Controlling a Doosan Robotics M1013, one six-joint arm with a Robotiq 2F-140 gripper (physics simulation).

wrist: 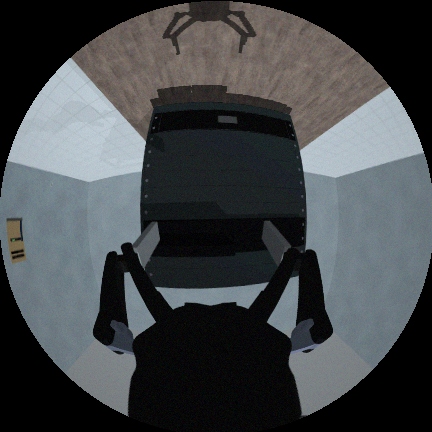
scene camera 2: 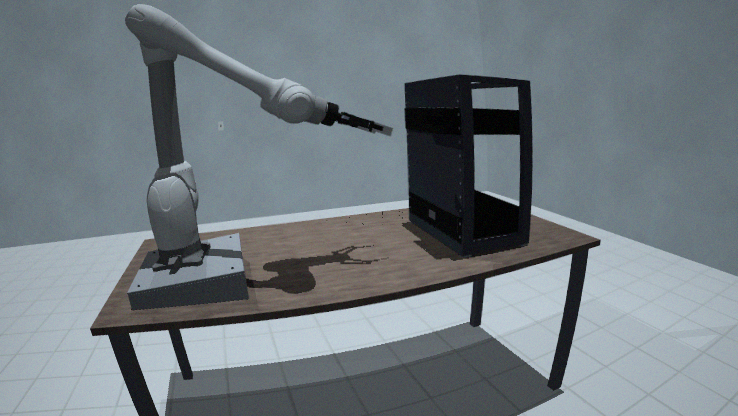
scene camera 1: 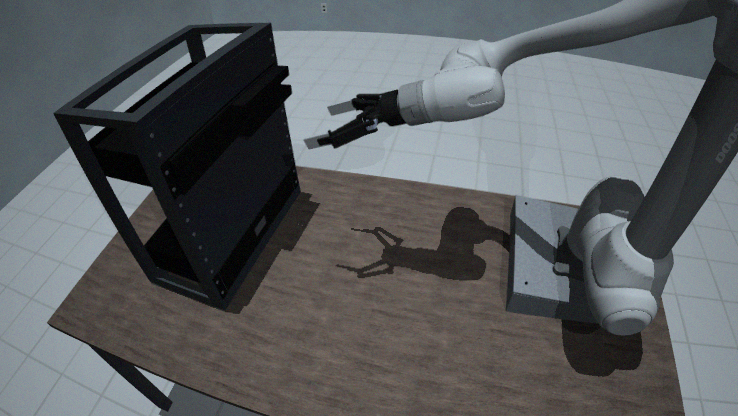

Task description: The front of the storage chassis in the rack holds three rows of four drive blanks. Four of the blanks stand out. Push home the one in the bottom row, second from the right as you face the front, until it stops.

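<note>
The storage chassis is a black band across the upper part of the dark rack. Parts of its front stand out, seen as dark ledges in scene camera 1. The single blanks are too dark to tell apart, and I cannot make out the bottom-row one that the task names. My gripper is open and empty. It stands apart from the front, tilted downward, with its pale fingertips toward the chassis. In the wrist view the fingertips overlap the chassis band at left and right.
The rack stands on the wooden table. A lower black unit with a grey label sits near the rack's foot. The arm's base block is at the table's other end.
</note>
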